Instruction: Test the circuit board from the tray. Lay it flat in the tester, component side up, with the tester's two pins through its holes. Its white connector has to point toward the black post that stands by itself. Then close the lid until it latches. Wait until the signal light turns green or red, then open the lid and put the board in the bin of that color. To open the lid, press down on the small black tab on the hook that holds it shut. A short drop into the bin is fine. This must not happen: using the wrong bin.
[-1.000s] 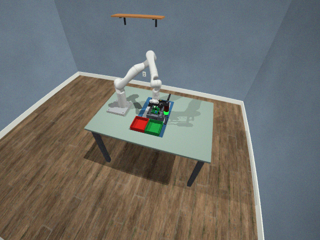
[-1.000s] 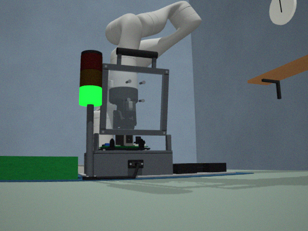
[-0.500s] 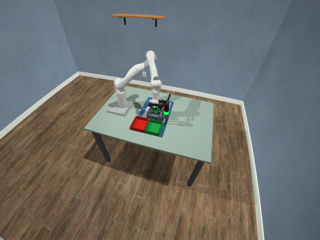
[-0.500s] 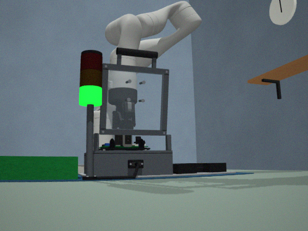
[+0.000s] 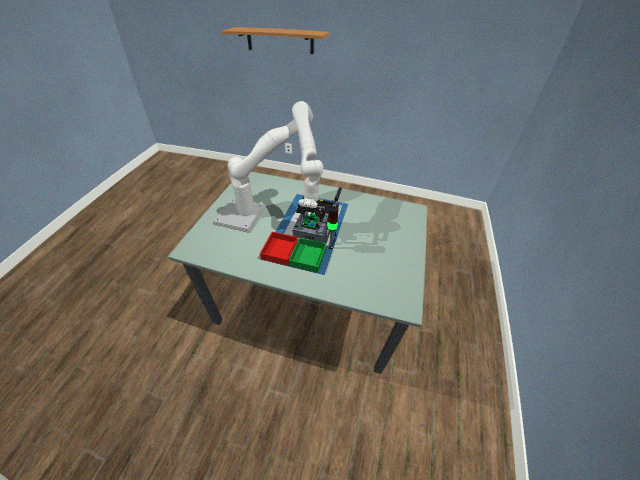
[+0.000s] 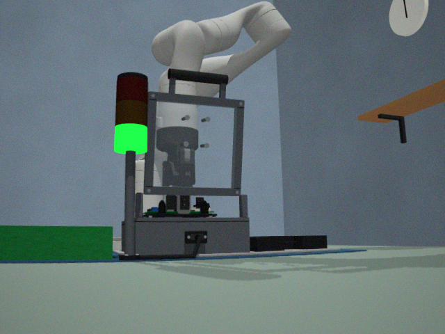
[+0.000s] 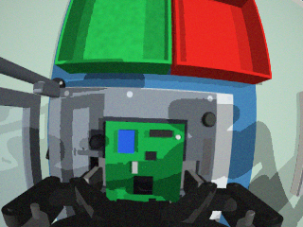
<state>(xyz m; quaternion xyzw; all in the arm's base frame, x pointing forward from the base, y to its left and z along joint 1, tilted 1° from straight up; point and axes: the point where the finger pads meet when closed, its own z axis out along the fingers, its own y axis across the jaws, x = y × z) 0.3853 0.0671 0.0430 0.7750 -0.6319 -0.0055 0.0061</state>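
My hand is right at the green circuit board. Also, from my hand: red bin (220 mm to the right, 60 mm below, 60 mm behind); then green bin (190 mm to the right, 80 mm ahead, 60 mm below); then clear lid (110 mm ahead, 110 mm above, 20 mm to the left).
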